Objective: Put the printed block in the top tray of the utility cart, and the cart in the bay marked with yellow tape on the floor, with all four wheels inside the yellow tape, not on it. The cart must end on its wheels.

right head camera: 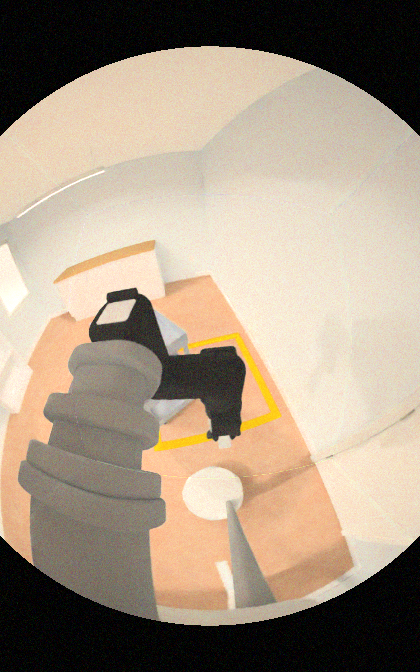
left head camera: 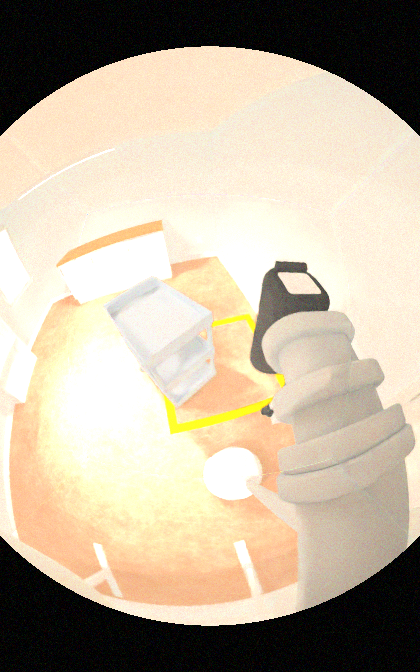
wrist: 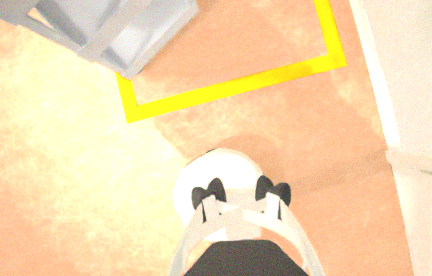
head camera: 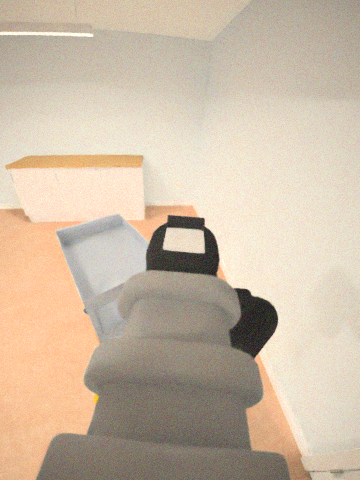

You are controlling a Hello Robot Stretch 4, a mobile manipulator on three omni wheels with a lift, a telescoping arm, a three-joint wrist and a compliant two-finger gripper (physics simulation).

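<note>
The utility cart (head camera: 100, 260) (left head camera: 155, 320) (right head camera: 172, 334) is pale blue-grey and stands upright, turned at an angle over the left side of the yellow tape (left head camera: 225, 416) (right head camera: 257, 375) (wrist: 235, 87). Its top tray shows no block. Its wheels cannot be made out. My gripper (right head camera: 224, 435) (wrist: 240, 191) points down, in front of the tape's near line and apart from the cart. Its fingers are shut on a pale block, the printed block (wrist: 243, 199) (right head camera: 224, 442), which blends with the white disc behind it. In the head camera view the arm hides the fingers.
A white cabinet (head camera: 80, 192) (left head camera: 120, 265) (right head camera: 112, 280) with a wooden top stands at the far wall. A wall (head camera: 300, 250) runs along the bay's right side. The round white disc (left head camera: 232, 472) (right head camera: 212, 492) is below the gripper. White legs (left head camera: 247, 565) show near the bottom.
</note>
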